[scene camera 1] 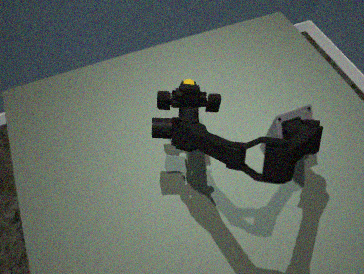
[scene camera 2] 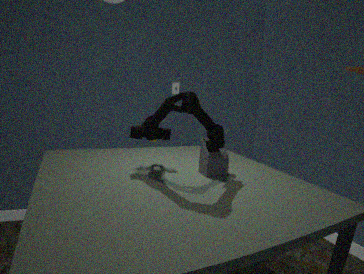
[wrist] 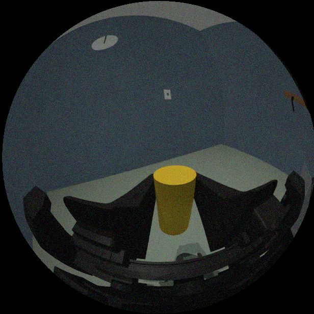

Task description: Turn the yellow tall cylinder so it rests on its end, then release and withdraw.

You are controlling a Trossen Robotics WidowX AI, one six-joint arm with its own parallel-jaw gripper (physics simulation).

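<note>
The yellow tall cylinder [scene camera 1: 189, 81] [wrist: 174, 202] is held between the two black fingers. In the wrist view it looks about upright, with its bright round end face up and its shaded side below. In the second scene view a small yellow trace [scene camera 2: 154, 140] shows under the gripper. My gripper [scene camera 1: 189, 85] [scene camera 2: 154, 137] [wrist: 172, 176] is shut on the cylinder and held about level, well above the table. Its body hides most of the cylinder in both scene views.
The pale green table [scene camera 1: 90, 150] [scene camera 2: 100, 215] [wrist: 225, 157] lies below, with the arm's shadows on it. The arm's grey base [scene camera 2: 212, 165] stands on the table to the right. A blue wall [scene camera 2: 100, 75] [wrist: 125, 115] with a white socket [scene camera 2: 175, 88] [wrist: 167, 94] rises behind the table's far edge.
</note>
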